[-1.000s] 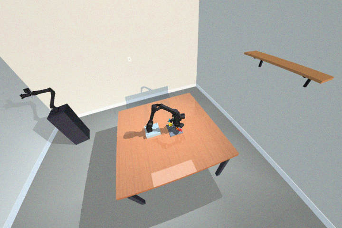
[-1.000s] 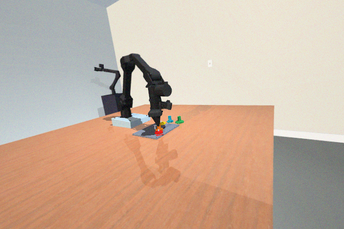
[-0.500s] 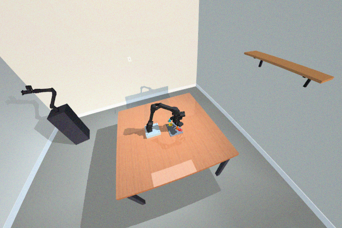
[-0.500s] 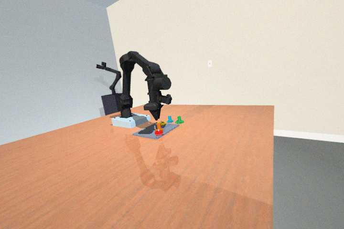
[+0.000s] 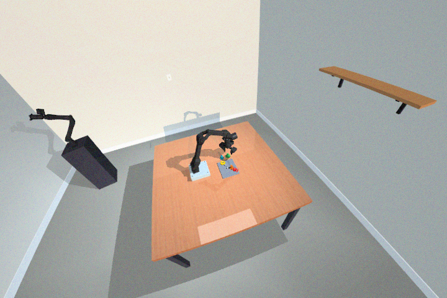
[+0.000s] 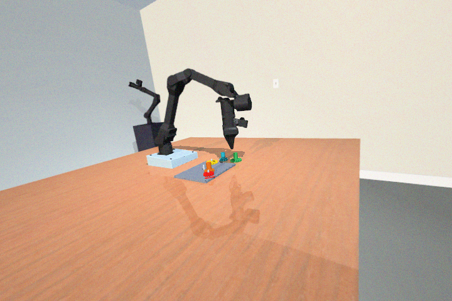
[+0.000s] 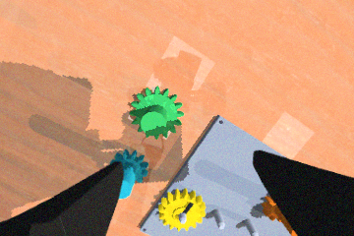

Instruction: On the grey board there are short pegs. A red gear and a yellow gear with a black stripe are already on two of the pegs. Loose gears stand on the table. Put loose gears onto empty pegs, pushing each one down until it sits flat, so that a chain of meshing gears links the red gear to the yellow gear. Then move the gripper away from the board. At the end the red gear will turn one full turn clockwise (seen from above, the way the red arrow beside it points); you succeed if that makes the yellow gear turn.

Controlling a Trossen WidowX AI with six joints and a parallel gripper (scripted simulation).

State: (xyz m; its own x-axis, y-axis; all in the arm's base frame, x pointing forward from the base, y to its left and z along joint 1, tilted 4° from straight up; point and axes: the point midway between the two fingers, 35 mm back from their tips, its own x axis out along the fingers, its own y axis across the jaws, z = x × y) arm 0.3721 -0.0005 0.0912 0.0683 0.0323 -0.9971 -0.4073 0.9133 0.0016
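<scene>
My gripper tip is now 6 cm above the green gear and 3 cm to the right of it. The rest, counted from my gripper tip: teal gear (6 cm below, 6 cm behind, 4 cm to the left); then yellow gear (9 cm behind, 6 cm below, 3 cm to the right); then orange gear (14 cm to the right, 5 cm below, 5 cm behind).
</scene>
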